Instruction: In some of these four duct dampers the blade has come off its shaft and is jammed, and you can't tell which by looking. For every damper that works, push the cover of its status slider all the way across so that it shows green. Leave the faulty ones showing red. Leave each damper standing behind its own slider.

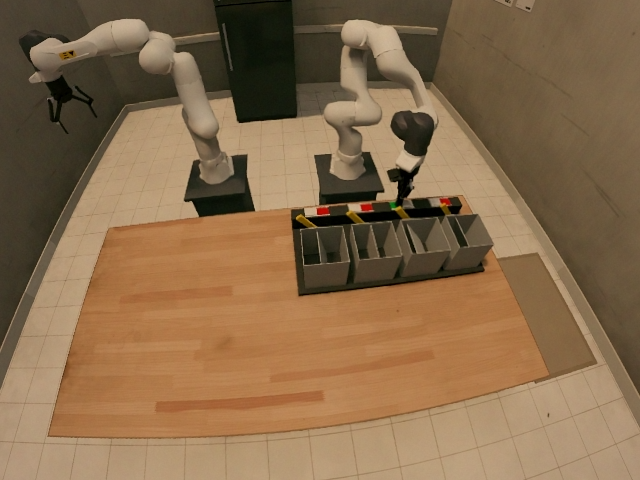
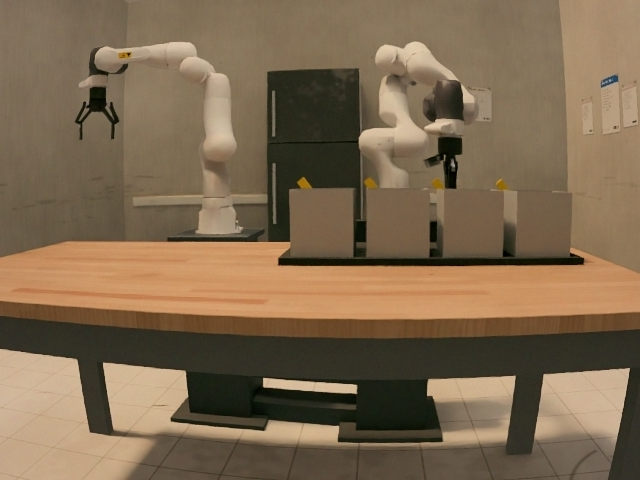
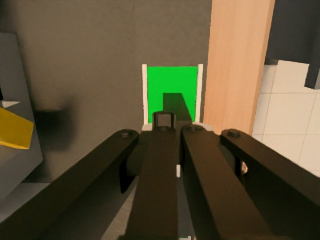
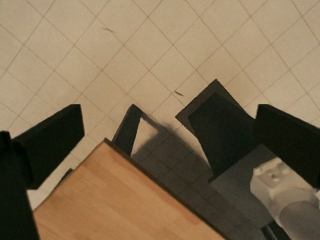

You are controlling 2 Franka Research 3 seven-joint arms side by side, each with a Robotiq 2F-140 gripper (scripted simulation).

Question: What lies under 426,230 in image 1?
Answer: A damper.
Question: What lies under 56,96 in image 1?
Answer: The right gripper.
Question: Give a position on a damper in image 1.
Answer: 314,240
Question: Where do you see a damper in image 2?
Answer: At 470,222
